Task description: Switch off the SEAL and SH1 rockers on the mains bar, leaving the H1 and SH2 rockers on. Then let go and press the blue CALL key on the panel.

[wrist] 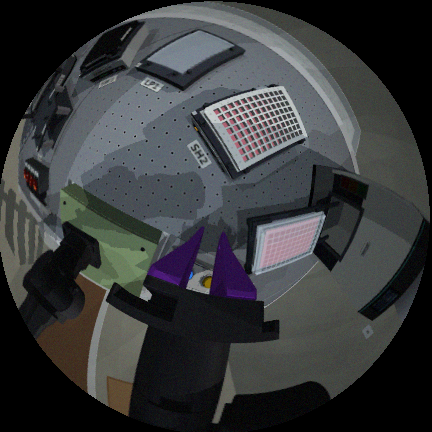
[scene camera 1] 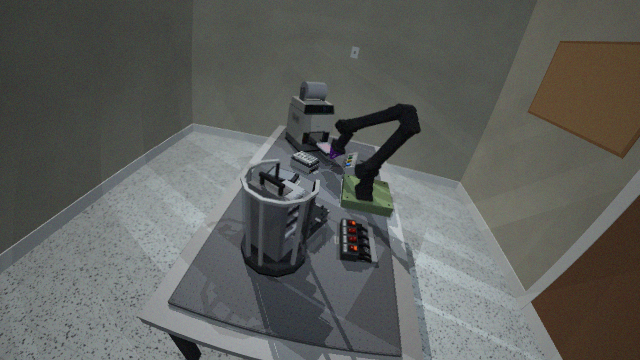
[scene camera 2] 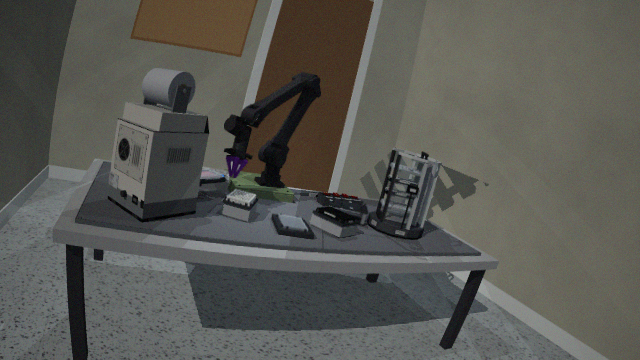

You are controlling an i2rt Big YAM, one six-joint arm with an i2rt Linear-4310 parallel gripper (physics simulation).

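Frame: origin at the arm's base, x ahead, y left, z up, level; millimetres.
Where they show: gripper, between the fingertips: (wrist: 211, 232) (scene camera 1: 330, 157) (scene camera 2: 232, 177); arm's base, origin of its link: (wrist: 81, 243) (scene camera 1: 363, 193) (scene camera 2: 269, 183).
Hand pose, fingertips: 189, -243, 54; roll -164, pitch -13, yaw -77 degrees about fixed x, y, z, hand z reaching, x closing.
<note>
Things, the pixels of their centre, and the offset from my fingertips, as dx, dy, dz.
- small key panel, middle of its body: (wrist: 209, 281) (scene camera 2: 203, 177) (scene camera 1: 352, 163) -150, -79, -52
- blue CALL key, middle of its body: (wrist: 185, 272) -116, -10, -33
- yellow key, middle of its body: (wrist: 208, 281) -124, -59, -30
- grey sealer machine, middle of its body: (scene camera 2: 160, 139) (scene camera 1: 310, 114) +171, -340, +134
- pink plate, middle of its body: (wrist: 291, 242) (scene camera 2: 205, 174) (scene camera 1: 326, 147) +28, -121, +4
- tip box, middle of its body: (wrist: 262, 120) (scene camera 2: 241, 197) (scene camera 1: 305, 157) +146, +0, -32
My gripper (scene camera 1: 334, 153) (scene camera 2: 235, 168) (wrist: 211, 232) has purple fingers drawn nearly together with nothing between them. It points down just above the small key panel (scene camera 1: 350, 159) at the back of the table. In the wrist view the blue CALL key (wrist: 191, 275) and a yellow key (wrist: 206, 281) show in the gap between the fingers, with the rest of the panel hidden. The black mains bar (scene camera 1: 353, 239) (scene camera 2: 342, 200) (wrist: 34, 179) lies far off, near the front of the arm's base, and its rockers glow red.
The arm stands on a green base plate (scene camera 1: 380, 196) (wrist: 116, 241). A grey sealer machine (scene camera 1: 311, 118) (scene camera 2: 156, 165) with a pink plate (wrist: 287, 241) on its tray stands beside the gripper. A tip box (scene camera 1: 305, 160) (wrist: 254, 125) and a tall carousel tower (scene camera 1: 273, 267) (scene camera 2: 393, 230) stand further out.
</note>
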